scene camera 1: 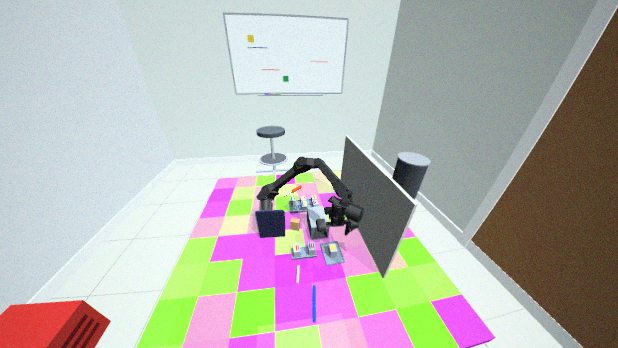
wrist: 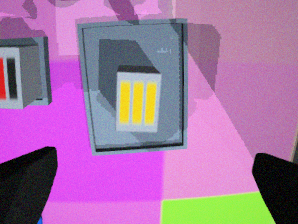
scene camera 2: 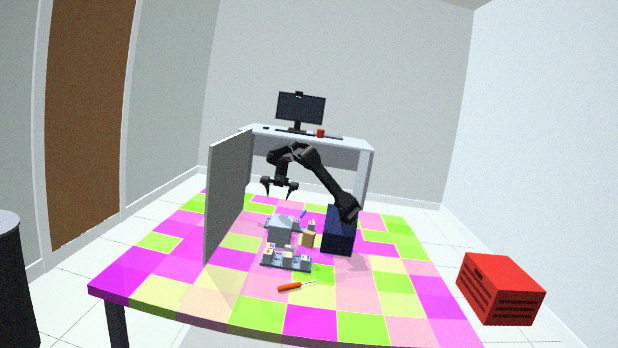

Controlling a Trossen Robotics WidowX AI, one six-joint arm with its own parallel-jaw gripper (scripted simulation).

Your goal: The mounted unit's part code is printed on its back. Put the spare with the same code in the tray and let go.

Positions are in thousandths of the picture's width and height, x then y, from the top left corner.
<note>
My gripper (wrist: 535, 721) is open and holds nothing. I also see a spare (wrist: 465, 400), a mounted unit (scene camera 2: 454, 654) and a grey panel (scene camera 1: 629, 605).
The grey panel is seen too in scene camera 2 (scene camera 2: 370, 458). Scene camera 2 does not show the spare, which is hidden by the mounted unit.
</note>
